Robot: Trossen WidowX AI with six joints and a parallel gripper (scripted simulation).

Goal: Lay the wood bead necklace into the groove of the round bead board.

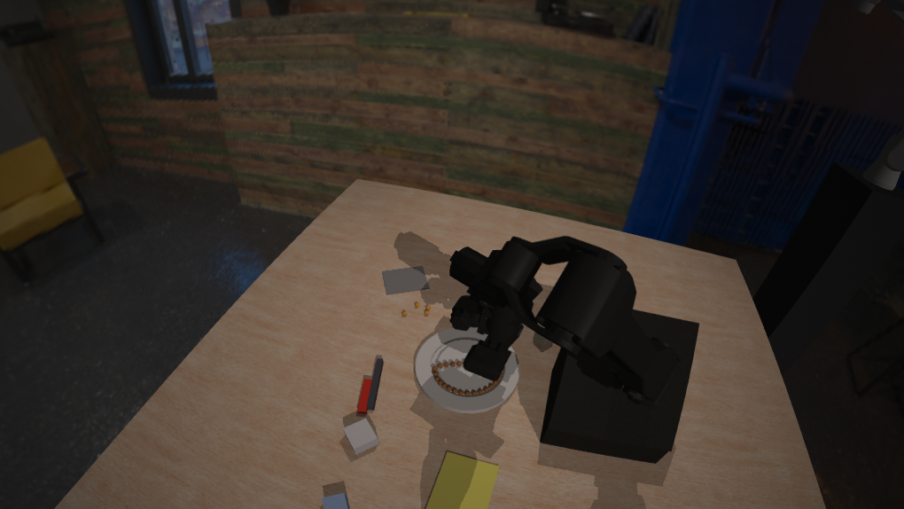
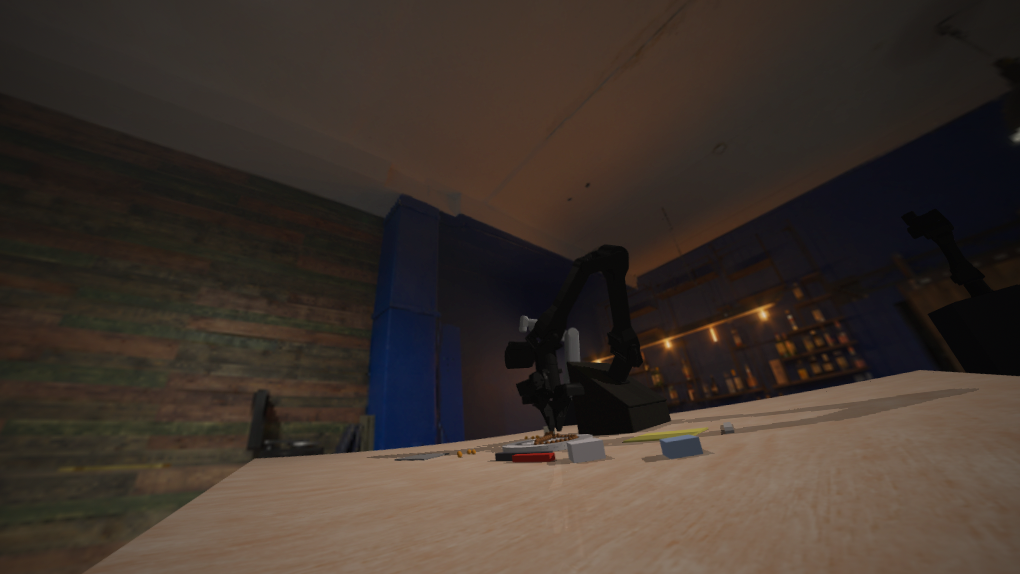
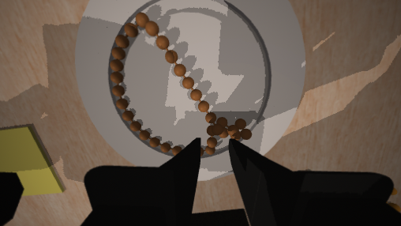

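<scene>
The round white bead board is 5 cm ahead of my gripper tip, 1 cm to the left of it and 2 cm below it. Also, from my gripper tip: dark bar 21 cm ahead, 11 cm to the left, 2 cm below; then yellow sheet 26 cm to the left, 3 cm below; then pale cube 9 cm behind, 10 cm to the right, 1 cm below.
</scene>
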